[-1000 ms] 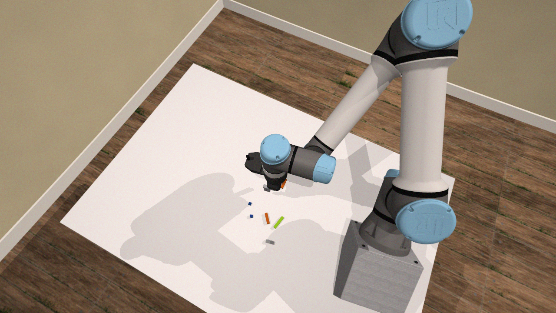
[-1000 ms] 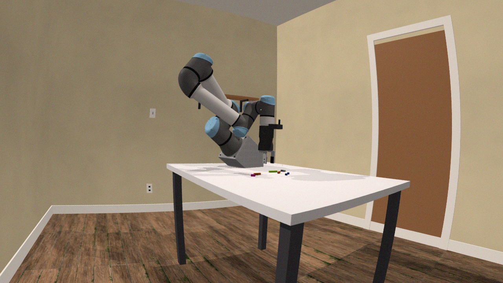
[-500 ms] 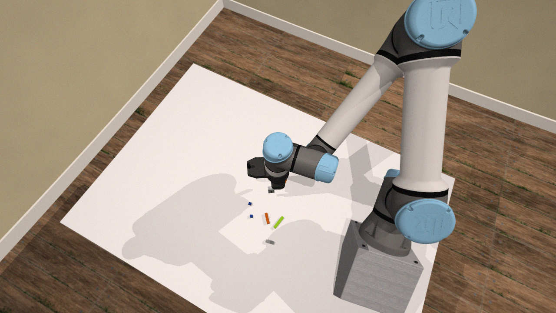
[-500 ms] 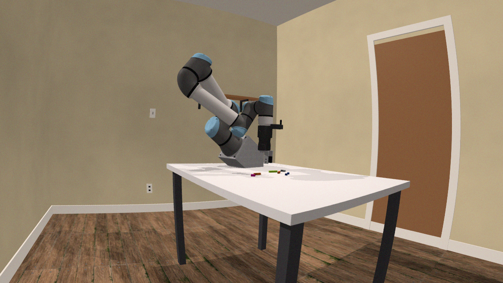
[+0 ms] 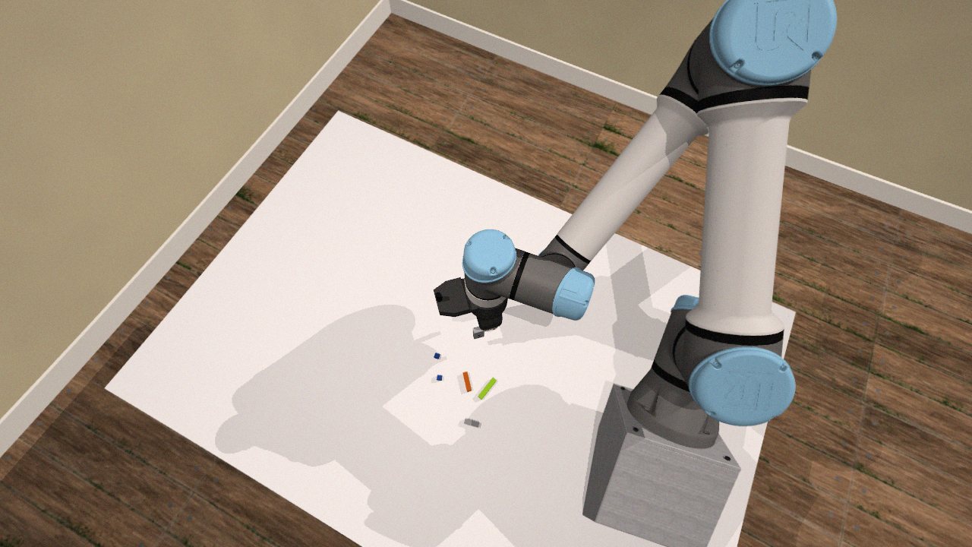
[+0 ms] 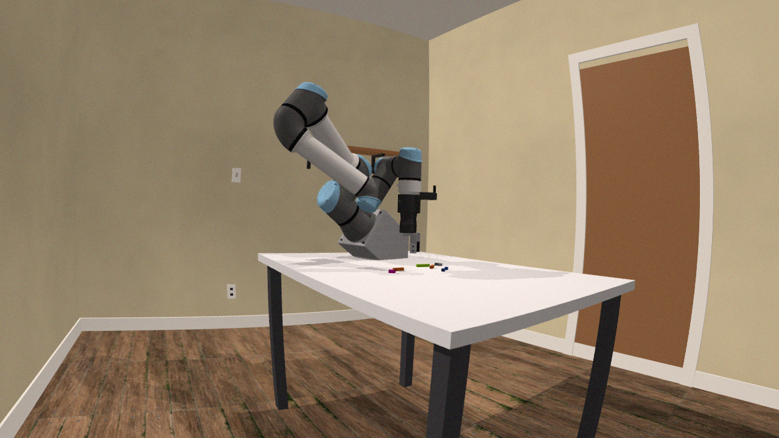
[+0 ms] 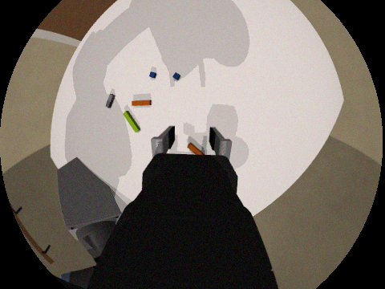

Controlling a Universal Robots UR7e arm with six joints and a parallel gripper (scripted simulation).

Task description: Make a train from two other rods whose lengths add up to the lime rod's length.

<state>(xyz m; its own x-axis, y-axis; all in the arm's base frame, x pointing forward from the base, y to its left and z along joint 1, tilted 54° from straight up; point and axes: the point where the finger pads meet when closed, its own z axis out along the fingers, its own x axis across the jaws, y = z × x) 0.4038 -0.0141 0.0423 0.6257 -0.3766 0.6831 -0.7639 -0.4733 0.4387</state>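
The lime rod lies 11 cm to the left of my hand, 8 cm below it and 7 cm behind it. Round my hand: magenta rod: 9 cm to the right, 8 cm below; then grey rod: 18 cm to the left, 8 cm below, 7 cm behind.
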